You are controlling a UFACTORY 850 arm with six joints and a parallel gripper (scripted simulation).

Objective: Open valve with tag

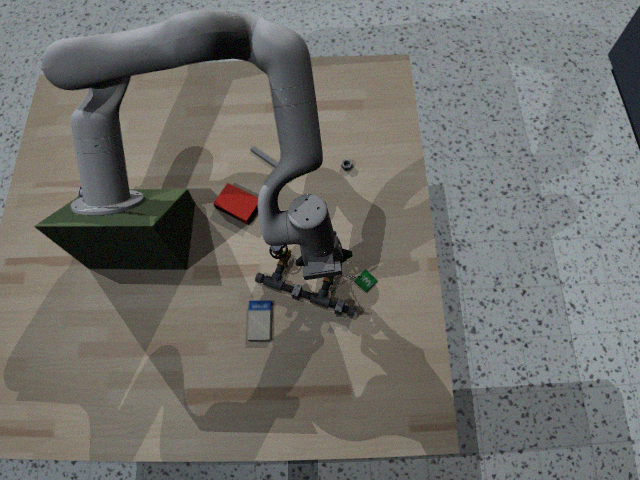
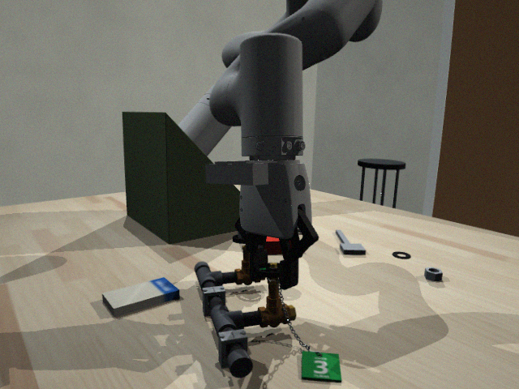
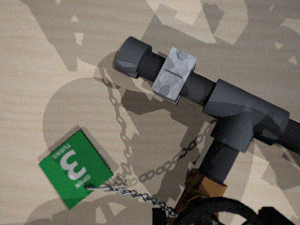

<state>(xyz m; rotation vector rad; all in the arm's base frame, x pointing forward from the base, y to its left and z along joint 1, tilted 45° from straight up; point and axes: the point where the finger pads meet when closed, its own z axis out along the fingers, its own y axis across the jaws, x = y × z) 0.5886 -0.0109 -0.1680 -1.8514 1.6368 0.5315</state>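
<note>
The green tag is 10 cm ahead of my hand and 9 cm below it. From my hand the other things lie so: red block: 28 cm behind, 22 cm to the left, 8 cm below; grey-and-blue block: 18 cm behind, 13 cm to the right, 8 cm below; grey bar tool: 37 cm to the left, 18 cm behind, 8 cm below.
</note>
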